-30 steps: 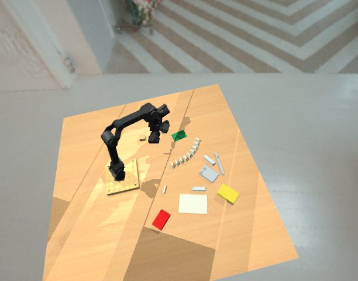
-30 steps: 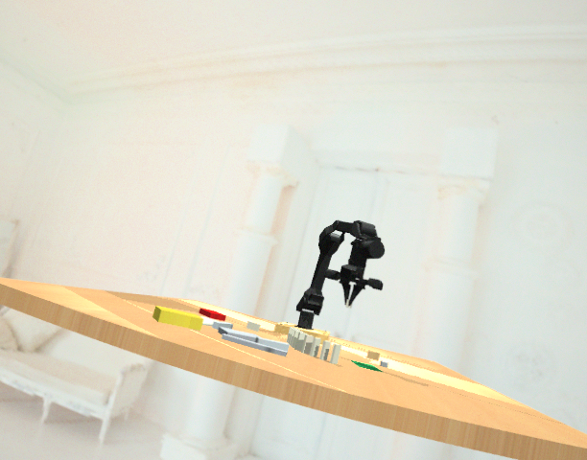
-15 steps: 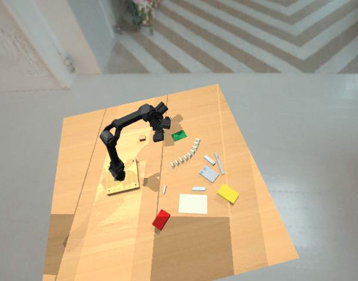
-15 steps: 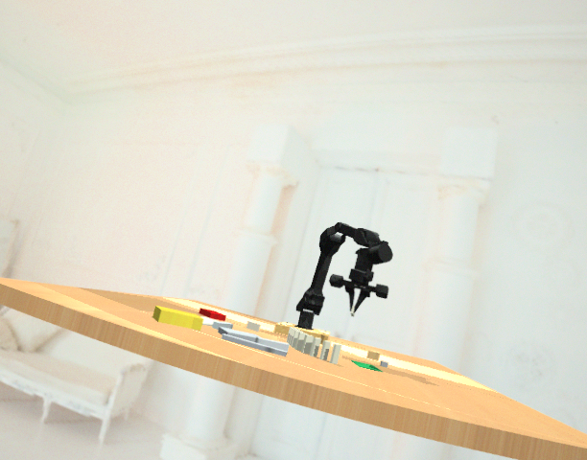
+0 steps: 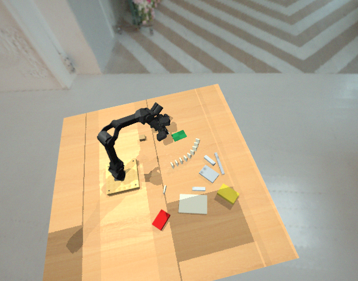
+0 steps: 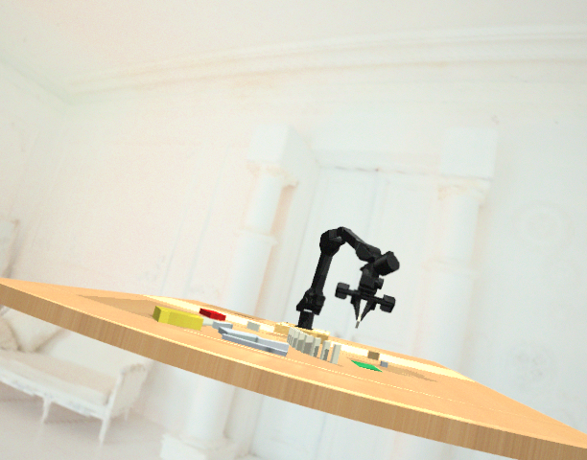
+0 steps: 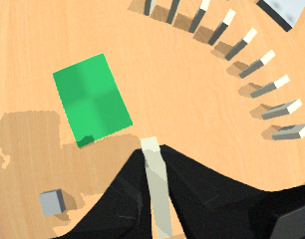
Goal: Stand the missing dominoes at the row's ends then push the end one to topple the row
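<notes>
My gripper tip is now 6 cm short of the green tile, 6 cm to the right of it and 12 cm above it. Also, from my gripper tip: grey cube (6 cm behind, 10 cm to the left, 11 cm below); tan block (20 cm behind, 5 cm to the left, 11 cm below); grey plate (25 cm ahead, 25 cm to the right, 11 cm below).
</notes>
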